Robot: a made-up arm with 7 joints. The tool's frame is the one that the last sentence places.
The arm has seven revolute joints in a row. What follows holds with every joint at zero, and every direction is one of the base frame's. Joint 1 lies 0.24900 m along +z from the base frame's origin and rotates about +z. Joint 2 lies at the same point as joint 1 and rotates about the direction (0, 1, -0.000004). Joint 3 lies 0.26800 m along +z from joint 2 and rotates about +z. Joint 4 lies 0.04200 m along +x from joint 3 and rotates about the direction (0, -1, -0.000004). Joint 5 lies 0.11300 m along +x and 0.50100 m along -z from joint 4 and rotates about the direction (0, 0.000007, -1). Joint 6 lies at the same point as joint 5 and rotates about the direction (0, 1, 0.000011). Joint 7 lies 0.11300 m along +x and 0.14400 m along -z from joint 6 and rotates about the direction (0, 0.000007, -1). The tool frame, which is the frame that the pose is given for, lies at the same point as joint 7; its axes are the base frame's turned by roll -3.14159, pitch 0.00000 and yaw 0.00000 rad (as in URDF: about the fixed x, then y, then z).
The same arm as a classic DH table. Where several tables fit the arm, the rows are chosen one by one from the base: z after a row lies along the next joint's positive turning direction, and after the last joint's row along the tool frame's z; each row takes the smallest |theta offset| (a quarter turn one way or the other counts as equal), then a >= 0, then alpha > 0; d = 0 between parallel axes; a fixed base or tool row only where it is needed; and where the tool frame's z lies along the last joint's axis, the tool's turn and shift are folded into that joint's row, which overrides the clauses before.
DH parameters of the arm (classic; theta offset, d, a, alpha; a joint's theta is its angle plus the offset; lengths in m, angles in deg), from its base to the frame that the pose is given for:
joint 1: 0 0.249 0 -90
joint 2: 0 0 0 90
joint 3: 0 0.268 0.042 90
joint 4: 0 0 0.113 90
joint 5: 0 0.501 0 90
joint 6: 0 0 0.113 -90
joint 7: 0 0.144 0 0

